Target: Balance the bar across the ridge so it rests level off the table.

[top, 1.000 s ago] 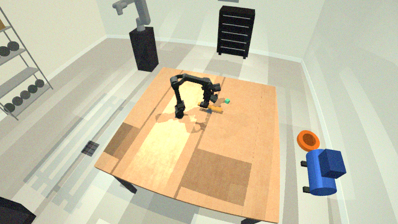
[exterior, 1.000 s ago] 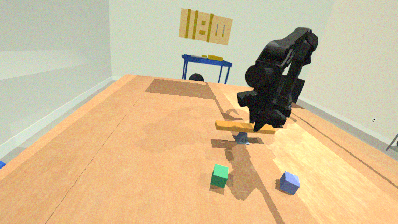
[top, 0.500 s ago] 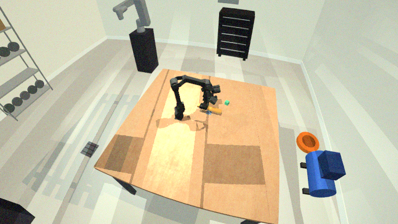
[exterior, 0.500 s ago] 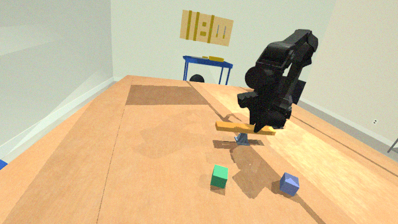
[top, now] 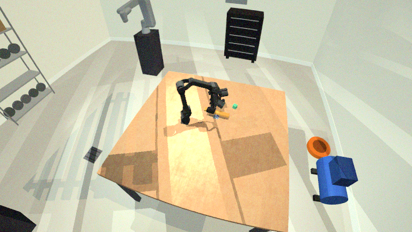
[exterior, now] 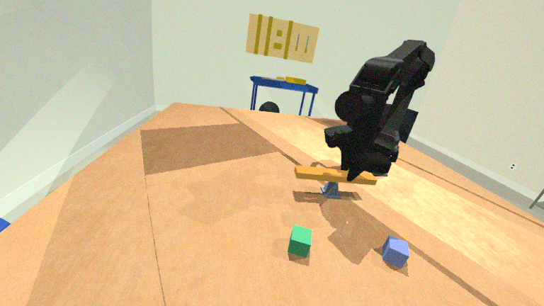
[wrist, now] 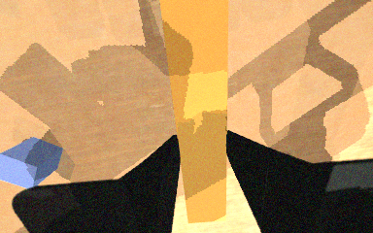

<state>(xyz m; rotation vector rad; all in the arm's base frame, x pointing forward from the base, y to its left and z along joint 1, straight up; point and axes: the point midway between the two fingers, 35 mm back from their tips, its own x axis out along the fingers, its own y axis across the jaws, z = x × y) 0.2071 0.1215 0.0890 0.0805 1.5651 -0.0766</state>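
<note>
Now: the yellow bar 3 cm ahead of my gripper tip. Round my gripper tip: green cube (16 cm ahead, 15 cm to the left, 4 cm below); lilac cube (2 cm behind, 18 cm to the left, 4 cm below).
</note>
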